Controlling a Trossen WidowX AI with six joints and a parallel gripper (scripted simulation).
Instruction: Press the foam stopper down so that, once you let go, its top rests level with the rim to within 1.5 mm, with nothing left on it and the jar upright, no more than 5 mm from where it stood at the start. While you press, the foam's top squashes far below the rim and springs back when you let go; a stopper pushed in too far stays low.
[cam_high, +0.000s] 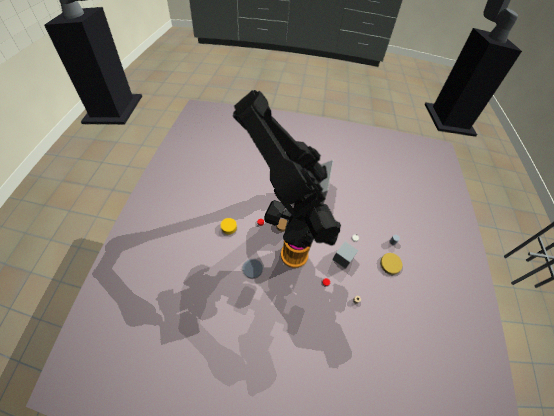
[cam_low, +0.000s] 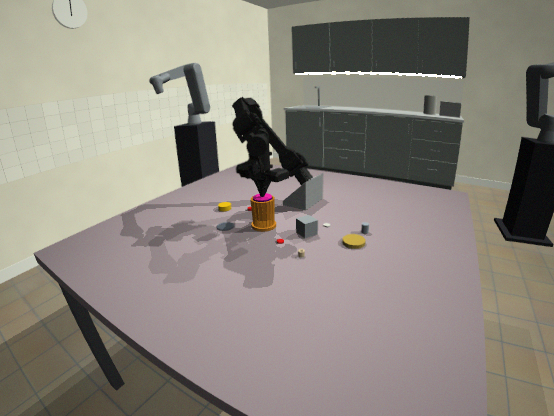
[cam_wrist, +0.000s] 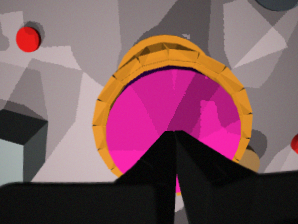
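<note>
Right now my hand is 5 cm above the magenta foam stopper. Also, from my hand: grey cube 15 cm to the left, 12 cm below; then red button 8 cm ahead, 10 cm to the left, 14 cm below; then brown disc 10 cm behind, 4 cm to the right, 13 cm below.
</note>
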